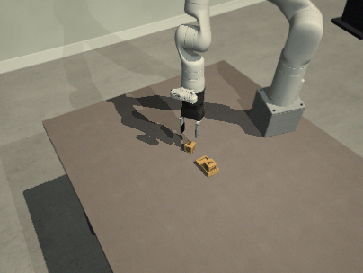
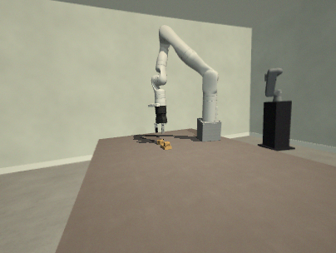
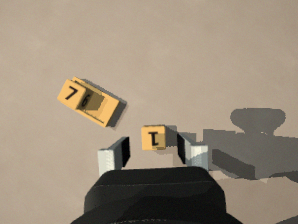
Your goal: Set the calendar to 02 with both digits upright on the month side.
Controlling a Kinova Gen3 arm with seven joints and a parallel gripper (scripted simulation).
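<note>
Right now my hand is 80 mm above the orange cube. The rest, counted from my hand: tray 30 mm behind, 100 mm to the left, 90 mm below.
</note>
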